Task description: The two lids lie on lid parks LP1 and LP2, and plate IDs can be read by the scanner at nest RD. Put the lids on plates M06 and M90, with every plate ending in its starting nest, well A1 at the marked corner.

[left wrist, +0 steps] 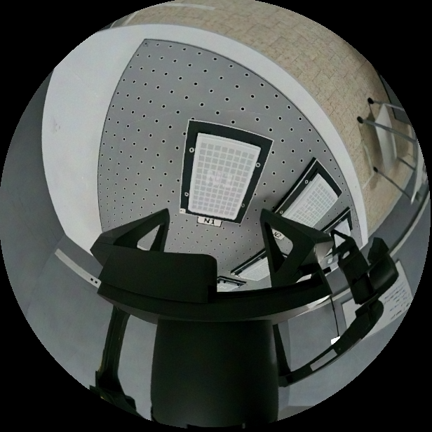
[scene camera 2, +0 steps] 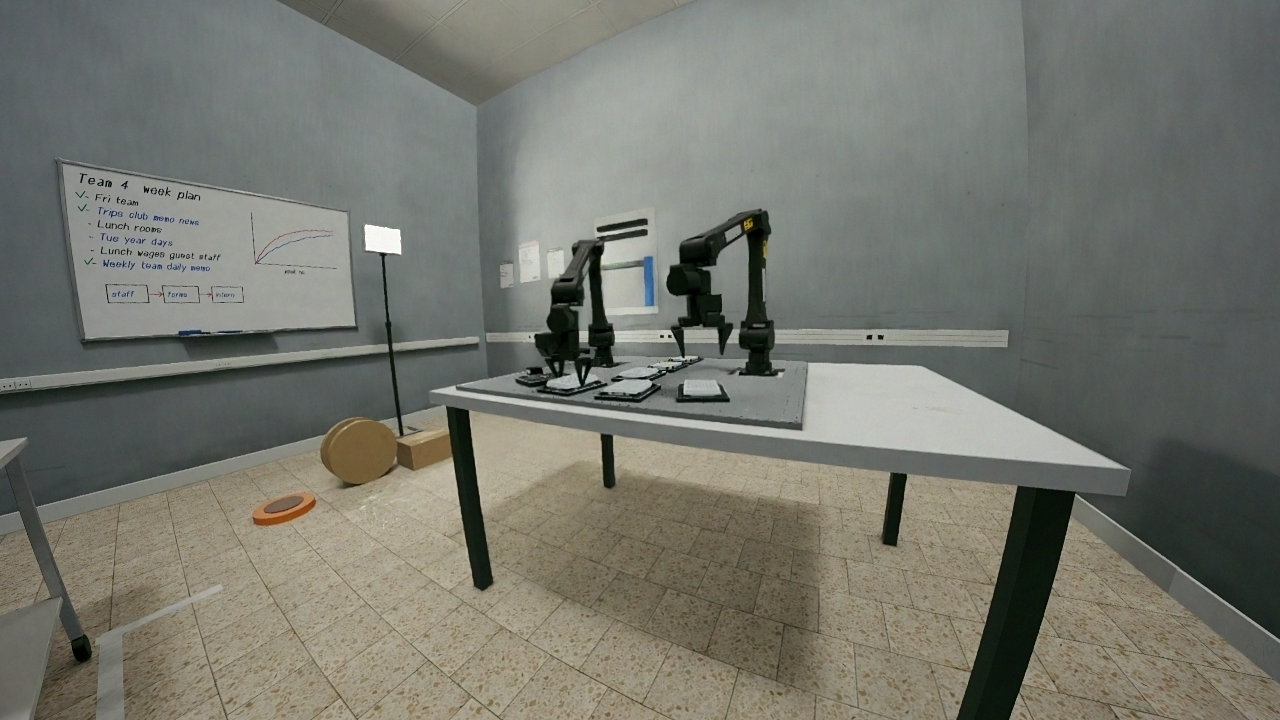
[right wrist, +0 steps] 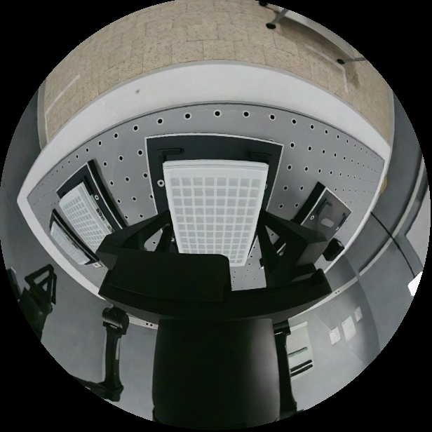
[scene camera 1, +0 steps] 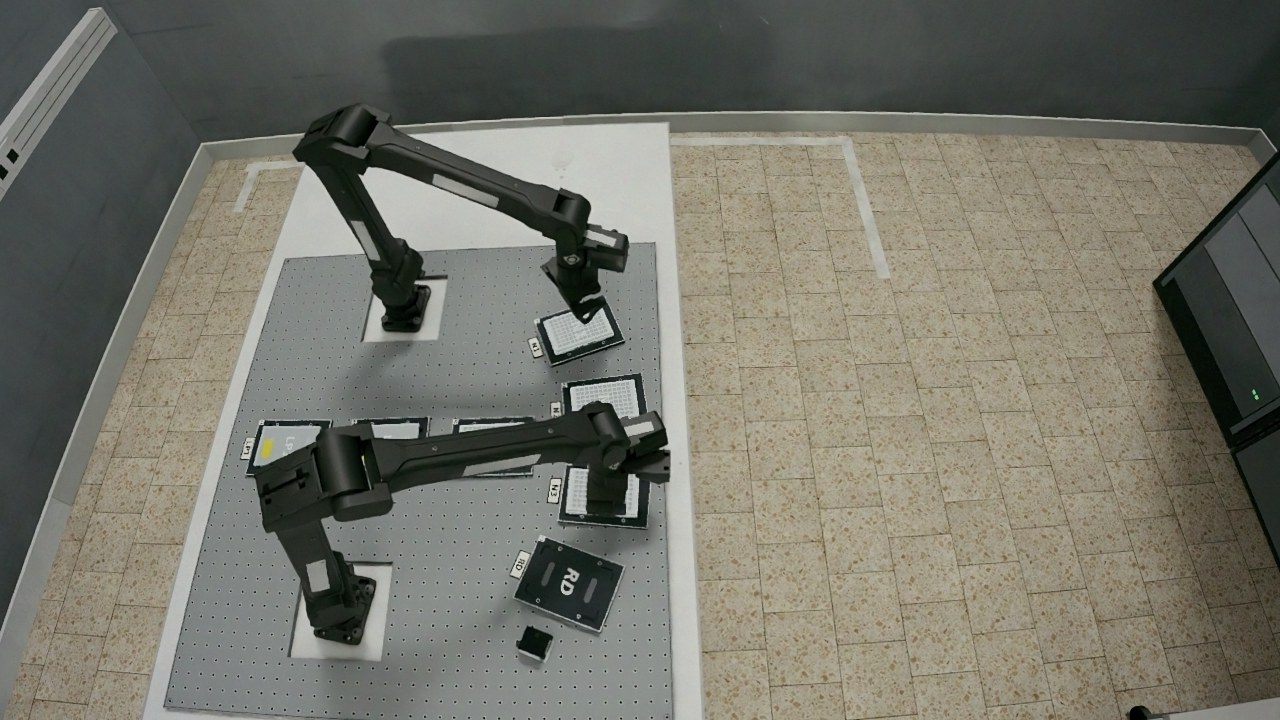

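Where they show: left gripper, between the fingertips: [scene camera 2: 702,356] [scene camera 1: 574,305]; right gripper, between the fingertips: [scene camera 2: 570,383] [scene camera 1: 609,493]; left arm's base, origin of its link: [scene camera 2: 758,375] [scene camera 1: 407,309]; right arm's base, origin of its link: [scene camera 2: 603,367] [scene camera 1: 347,608].
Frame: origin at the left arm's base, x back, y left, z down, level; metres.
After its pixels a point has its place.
Observation:
My right gripper [scene camera 1: 605,503] @(y -0.392, x -0.504, z -0.029 m) [scene camera 2: 569,377] @(y -0.392, x -0.504, z -0.029 m) [right wrist: 214,213] is shut on the long sides of a white well plate [scene camera 1: 575,492] @(y -0.397, x -0.443, z -0.036 m) [right wrist: 215,200] at nest N3, and holds it very low over the black nest [right wrist: 200,145]. My left gripper [scene camera 1: 586,315] @(y -0.037, x -0.398, z -0.109 m) [scene camera 2: 702,354] @(y -0.037, x -0.398, z -0.109 m) [left wrist: 214,213] is open and empty, above the plate [scene camera 1: 572,333] @(y -0.057, x -0.389, z -0.035 m) [scene camera 2: 701,387] @(y -0.026, x -0.432, z -0.039 m) [left wrist: 225,175] in nest N1. Another plate [scene camera 1: 604,392] @(y -0.190, x -0.472, z -0.039 m) [scene camera 2: 628,386] @(y -0.194, x -0.497, z -0.038 m) [left wrist: 311,200] [right wrist: 82,220] sits in nest N2. Reader nest RD [scene camera 1: 553,586] @(y -0.569, x -0.426, z -0.031 m) [right wrist: 327,215] is empty. Lid park LP1 [scene camera 1: 255,454] @(y -0.387, x 0.211, z -0.031 m) holds a clear lid with a yellow mark. Plate IDs are unreadable.
Two more stations, with pale tops [scene camera 1: 398,429] @(y -0.302, x -0.075, z -0.030 m) [scene camera 1: 492,424] @(y -0.278, x -0.264, z -0.040 m), stand in the row right of LP1, partly hidden by my right arm. I cannot tell which is LP2. A small black block [scene camera 1: 535,642] @(y -0.668, x -0.413, z -0.048 m) stands below RD. Nest N2 lies close above N3 in scene camera 1.

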